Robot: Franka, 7 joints.
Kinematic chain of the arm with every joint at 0, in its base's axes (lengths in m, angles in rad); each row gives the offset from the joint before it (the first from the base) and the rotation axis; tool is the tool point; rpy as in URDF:
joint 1: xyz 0 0 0.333 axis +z
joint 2: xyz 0 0 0 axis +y
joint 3: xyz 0 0 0.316 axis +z
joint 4: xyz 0.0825 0 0 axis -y
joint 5: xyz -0.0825 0 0.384 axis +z
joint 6: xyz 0 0 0 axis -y
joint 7: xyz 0.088 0 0 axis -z
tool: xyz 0 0 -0.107 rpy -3.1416 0 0
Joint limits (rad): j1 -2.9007..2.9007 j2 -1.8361..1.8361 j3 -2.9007..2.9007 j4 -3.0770..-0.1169 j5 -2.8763..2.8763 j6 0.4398..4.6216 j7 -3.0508..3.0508
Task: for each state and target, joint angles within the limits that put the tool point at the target. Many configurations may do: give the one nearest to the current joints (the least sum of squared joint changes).
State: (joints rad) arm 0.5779 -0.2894 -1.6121 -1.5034 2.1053 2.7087 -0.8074
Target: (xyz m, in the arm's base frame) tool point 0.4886 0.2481 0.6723
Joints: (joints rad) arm 1.3222 -0.2632 -0.7191 -1.8576 2.1500 2.6518 -0.8074
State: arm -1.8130 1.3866 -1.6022 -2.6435 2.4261 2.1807 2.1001
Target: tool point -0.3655 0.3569 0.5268
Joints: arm -2.3134 1.2027 -1.9627 -2.2974 2.4677 2.1878 2.1001
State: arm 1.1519 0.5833 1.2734 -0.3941 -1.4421 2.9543 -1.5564
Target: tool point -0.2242 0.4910 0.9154
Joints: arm 1.2234 0.5844 1.2728 -0.7940 -1.6182 3.3830 -1.5564
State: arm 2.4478 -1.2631 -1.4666 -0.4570 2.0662 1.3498 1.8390
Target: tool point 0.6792 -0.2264 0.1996
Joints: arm 2.4564 -1.8361 -1.9122 -0.7094 1.9235 0.7743 1.8390
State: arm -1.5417 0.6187 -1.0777 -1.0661 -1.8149 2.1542 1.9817
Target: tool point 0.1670 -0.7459 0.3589
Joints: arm -0.8940 0.7841 -0.5790 -1.3774 -1.7968 2.2576 1.9817
